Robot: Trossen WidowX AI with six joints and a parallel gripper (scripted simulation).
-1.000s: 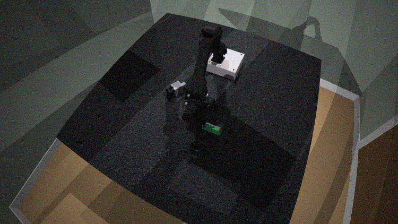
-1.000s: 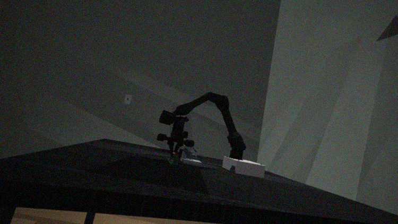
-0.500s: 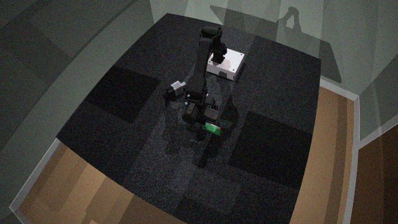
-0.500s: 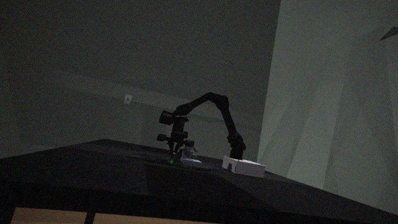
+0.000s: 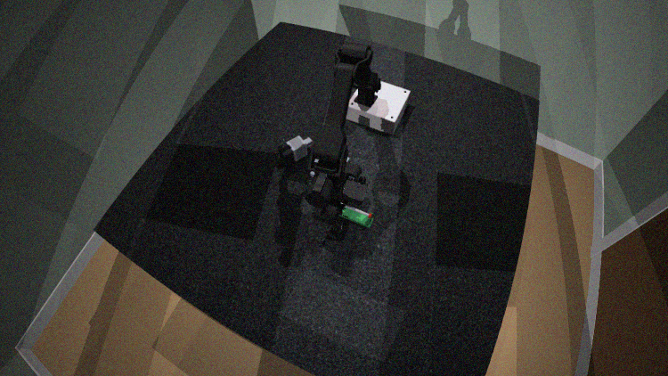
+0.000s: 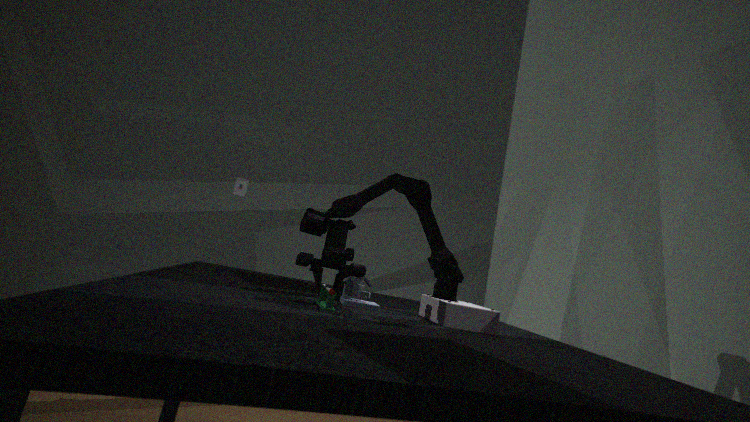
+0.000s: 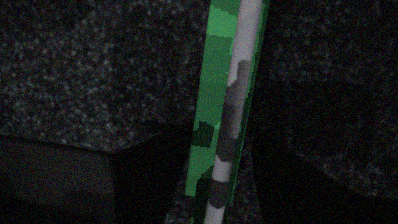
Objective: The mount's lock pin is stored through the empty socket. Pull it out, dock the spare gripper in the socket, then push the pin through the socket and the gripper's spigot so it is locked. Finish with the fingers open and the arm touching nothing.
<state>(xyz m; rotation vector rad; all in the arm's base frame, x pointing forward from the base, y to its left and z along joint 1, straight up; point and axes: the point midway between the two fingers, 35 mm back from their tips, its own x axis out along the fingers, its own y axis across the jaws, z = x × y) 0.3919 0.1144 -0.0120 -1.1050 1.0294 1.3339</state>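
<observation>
The green pad is 2 cm to the left of my gripper tip. Round my gripper tip: socket (10 cm behind, 11 cm to the right, 3 cm above); then spare gripper (12 cm behind, 23 cm to the right, 1 cm above).
</observation>
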